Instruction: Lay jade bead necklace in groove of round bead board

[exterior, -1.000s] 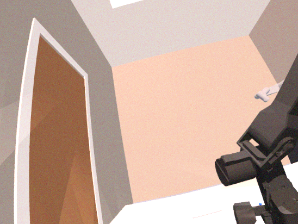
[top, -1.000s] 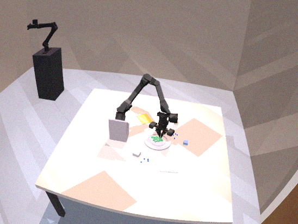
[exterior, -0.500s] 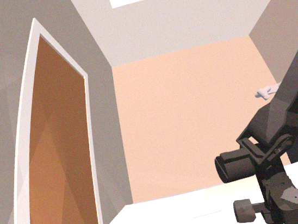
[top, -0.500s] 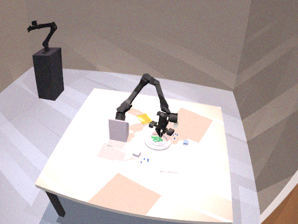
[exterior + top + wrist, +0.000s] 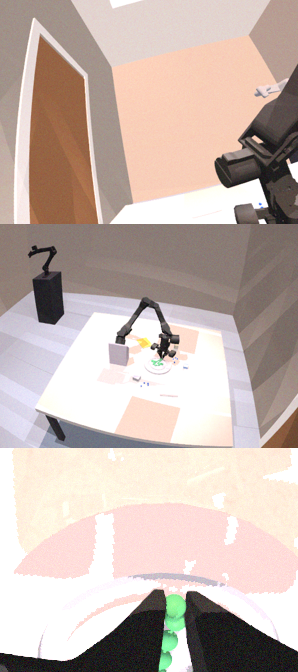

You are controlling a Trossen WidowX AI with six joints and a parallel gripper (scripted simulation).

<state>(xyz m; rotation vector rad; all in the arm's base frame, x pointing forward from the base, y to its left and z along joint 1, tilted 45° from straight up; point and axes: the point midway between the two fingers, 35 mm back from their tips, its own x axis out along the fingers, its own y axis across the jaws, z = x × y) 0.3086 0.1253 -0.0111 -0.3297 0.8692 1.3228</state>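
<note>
My gripper tip is now 6 cm to the left of the round white bead board, 2 cm past it and 1 cm above it. From my gripper tip the other things lie so: yellow sheet: 19 cm to the left, 16 cm behind, 2 cm below; blue block: 19 cm ahead, 4 cm to the right, 1 cm below; cream block: 19 cm to the left, 10 cm ahead.
</note>
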